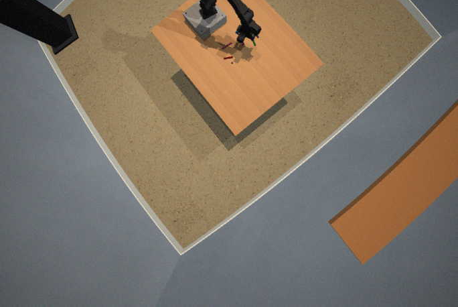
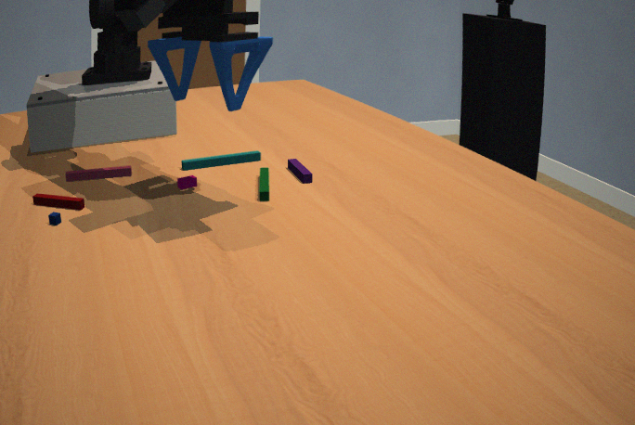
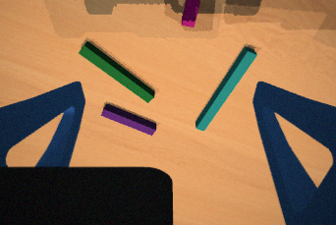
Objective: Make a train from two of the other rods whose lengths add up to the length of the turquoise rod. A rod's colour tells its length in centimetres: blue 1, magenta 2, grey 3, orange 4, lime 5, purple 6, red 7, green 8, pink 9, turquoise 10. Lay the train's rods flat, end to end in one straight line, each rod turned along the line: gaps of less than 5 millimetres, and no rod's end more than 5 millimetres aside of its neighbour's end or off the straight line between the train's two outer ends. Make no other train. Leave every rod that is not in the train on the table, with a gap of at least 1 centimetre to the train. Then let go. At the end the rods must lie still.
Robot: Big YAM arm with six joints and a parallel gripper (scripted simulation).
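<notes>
Right now the green rod is 2 cm ahead of my hand, 6 cm to the left of it and 9 cm below it. Also, from my hand: turquoise rod (8 cm behind, 2 cm to the left, 9 cm below); then magenta rod (2 cm to the right, 9 cm below); then purple rod (2 cm behind, 11 cm to the left, 9 cm below).
</notes>
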